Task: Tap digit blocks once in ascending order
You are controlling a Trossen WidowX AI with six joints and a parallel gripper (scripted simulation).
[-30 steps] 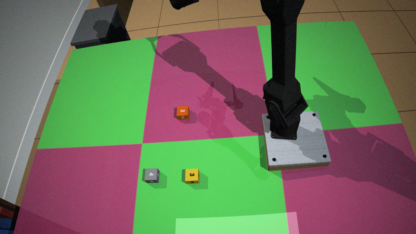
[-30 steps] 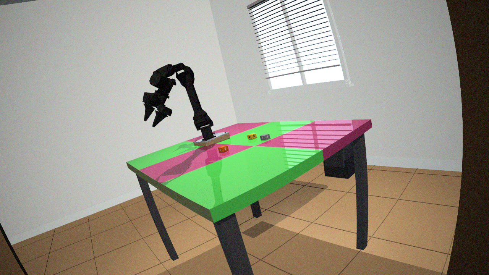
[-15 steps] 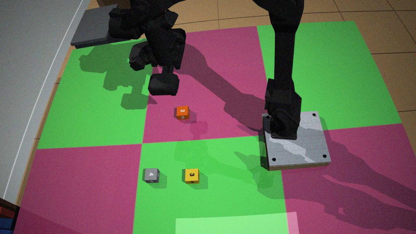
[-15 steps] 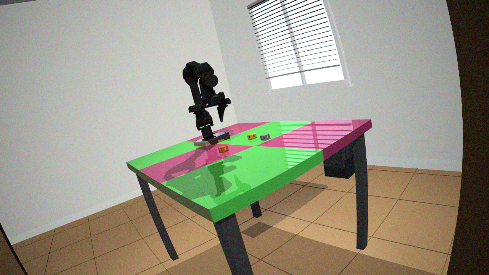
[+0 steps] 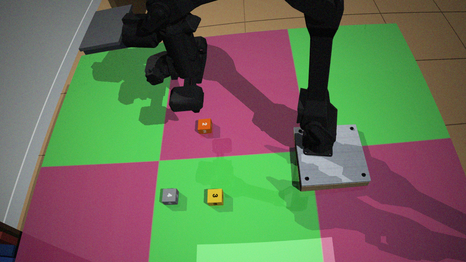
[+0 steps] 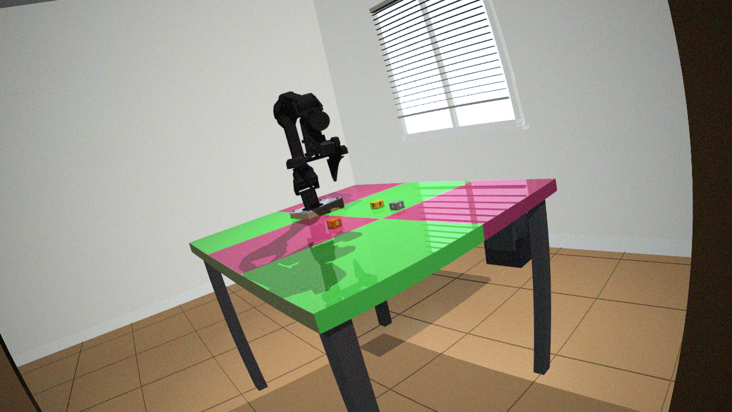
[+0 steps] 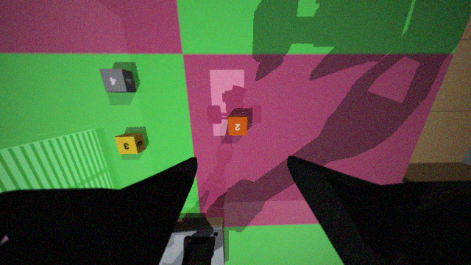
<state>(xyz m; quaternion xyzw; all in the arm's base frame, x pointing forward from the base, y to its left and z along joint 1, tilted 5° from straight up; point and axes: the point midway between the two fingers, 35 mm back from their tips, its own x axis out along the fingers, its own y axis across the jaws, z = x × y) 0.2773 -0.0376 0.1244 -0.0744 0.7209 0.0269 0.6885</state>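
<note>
Now: gripper tip 5 cm past the yellow block, 19 cm to the right of it and 11 cm above it. Round my gripper tip: grey block: 5 cm ahead, 20 cm to the left, 11 cm below.
</note>
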